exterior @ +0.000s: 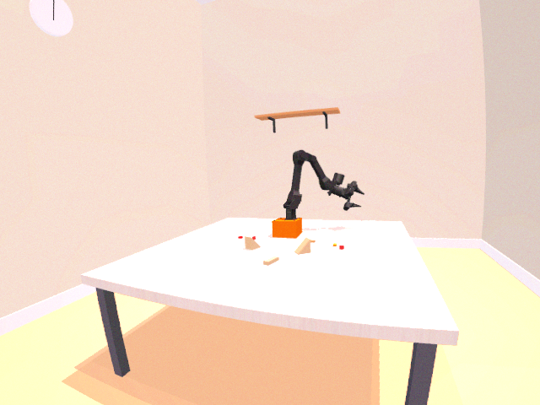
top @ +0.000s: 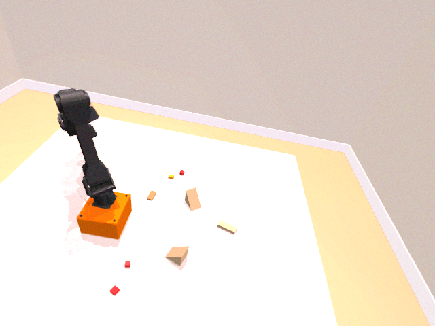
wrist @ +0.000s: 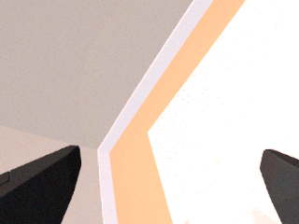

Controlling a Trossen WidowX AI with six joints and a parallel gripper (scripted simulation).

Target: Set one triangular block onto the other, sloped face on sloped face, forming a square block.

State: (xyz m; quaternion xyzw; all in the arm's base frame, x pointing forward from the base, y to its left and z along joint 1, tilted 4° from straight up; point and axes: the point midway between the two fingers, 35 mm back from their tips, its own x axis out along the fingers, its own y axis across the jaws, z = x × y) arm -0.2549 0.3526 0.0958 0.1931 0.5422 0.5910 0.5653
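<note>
My gripper tip is now 580 mm short of the tan triangular block, 490 mm to the left of it and 150 mm above it. Also, from my gripper tip: yellow bit (440 mm ahead, 100 mm to the right, 160 mm below); tan plank (730 mm ahead, 320 mm to the right, 160 mm below).
</note>
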